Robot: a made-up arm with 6 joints. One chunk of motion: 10 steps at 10 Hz.
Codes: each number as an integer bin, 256 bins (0 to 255) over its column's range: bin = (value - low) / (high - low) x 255, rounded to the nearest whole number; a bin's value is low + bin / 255 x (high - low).
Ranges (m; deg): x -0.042..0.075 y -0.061..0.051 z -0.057..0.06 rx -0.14..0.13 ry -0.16..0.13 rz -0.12..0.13
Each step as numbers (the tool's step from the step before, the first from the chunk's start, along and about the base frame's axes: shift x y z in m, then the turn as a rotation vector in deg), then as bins.
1 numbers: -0.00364 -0.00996 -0.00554 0.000 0.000 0.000
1 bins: 84 116 112 132 141 122
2 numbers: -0.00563 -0.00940 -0.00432 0.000 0.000 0.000
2 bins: 79 117 115 132 141 122
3 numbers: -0.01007 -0.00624 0.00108 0.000 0.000 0.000
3 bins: 70 125 127 132 141 122
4 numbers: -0.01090 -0.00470 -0.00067 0.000 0.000 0.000
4 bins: 68 128 123 132 141 122
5 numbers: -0.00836 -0.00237 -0.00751 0.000 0.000 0.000
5 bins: 73 133 108 132 141 122
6 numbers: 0.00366 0.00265 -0.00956 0.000 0.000 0.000
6 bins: 100 145 103 132 141 122
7 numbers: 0.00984 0.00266 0.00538 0.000 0.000 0.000
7 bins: 113 145 136 132 141 122
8 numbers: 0.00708 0.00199 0.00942 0.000 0.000 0.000
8 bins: 107 143 145 132 141 122
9 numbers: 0.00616 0.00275 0.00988 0.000 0.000 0.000
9 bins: 105 145 146 132 141 122
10 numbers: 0.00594 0.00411 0.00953 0.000 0.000 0.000
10 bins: 104 148 145 132 141 122
